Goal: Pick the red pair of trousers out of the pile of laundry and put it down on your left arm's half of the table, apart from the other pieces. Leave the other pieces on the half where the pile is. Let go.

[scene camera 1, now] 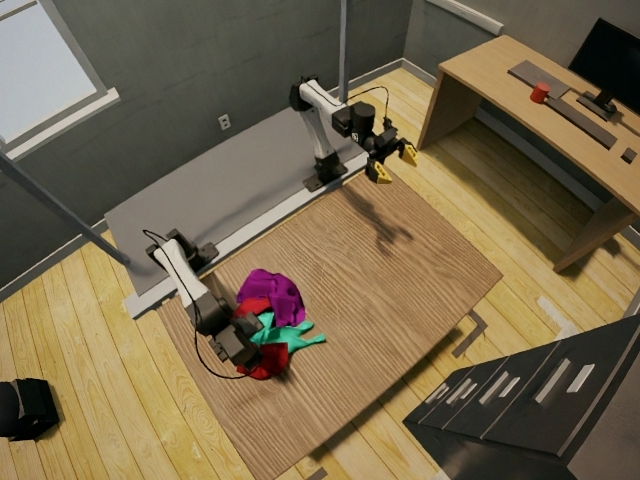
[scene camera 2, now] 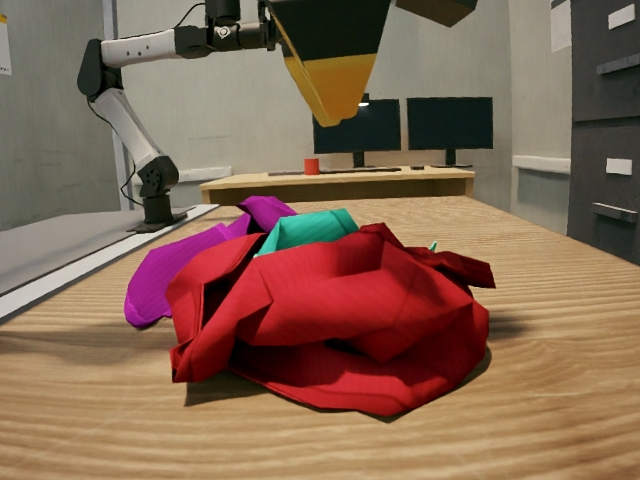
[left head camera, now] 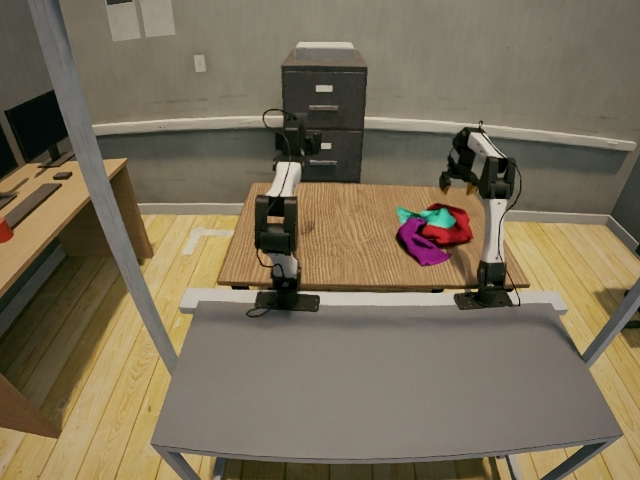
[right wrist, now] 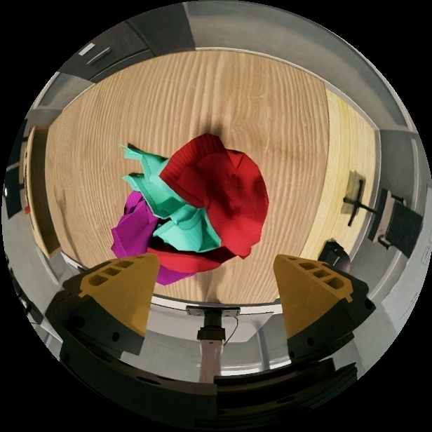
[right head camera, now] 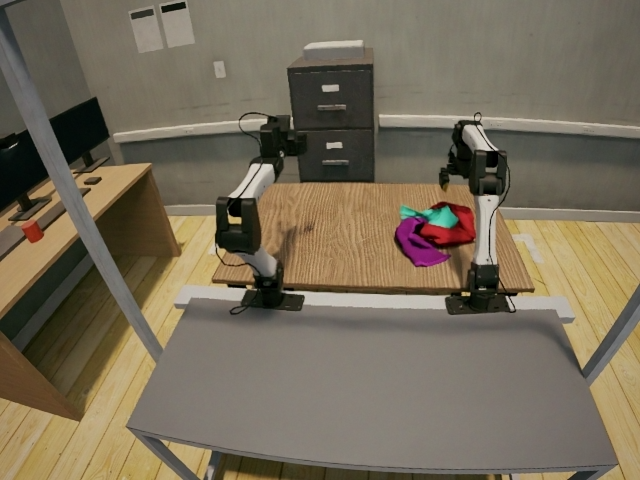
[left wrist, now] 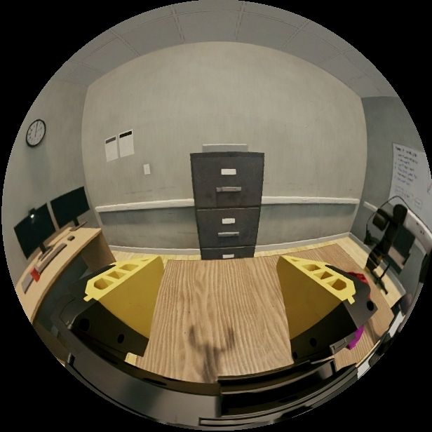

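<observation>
The red trousers (left head camera: pixel 459 233) (right head camera: pixel 461 232) (scene camera 1: pixel 272 360) (scene camera 2: pixel 330 304) (right wrist: pixel 240 200) lie crumpled in the pile on the wooden table. A teal piece (left head camera: pixel 438 217) (right head camera: pixel 442 215) (scene camera 1: pixel 284 338) (scene camera 2: pixel 310 229) (right wrist: pixel 187 232) lies partly on top of the red. A purple piece (left head camera: pixel 419 246) (right head camera: pixel 417 246) (scene camera 1: pixel 279 297) (scene camera 2: pixel 165 271) (right wrist: pixel 132 227) lies against them. My right gripper (left head camera: pixel 458 190) (right wrist: pixel 215 261) points down above the pile, open and empty, touching no cloth; its fingers are mostly hidden in scene camera 1. My left gripper (scene camera 1: pixel 397 167) (left wrist: pixel 219 263) is open and empty, high over the table's other half.
The wooden table (left head camera: pixel 341 258) (scene camera 1: pixel 361 289) (left wrist: pixel 225 310) carries the pile near its right end in the head views. A dark filing cabinet (left head camera: pixel 324 118) (right head camera: pixel 333 118) stands behind the table. A desk (scene camera 1: pixel 522 118) with monitors and a red cup (scene camera 1: pixel 539 92) stands beyond the left arm.
</observation>
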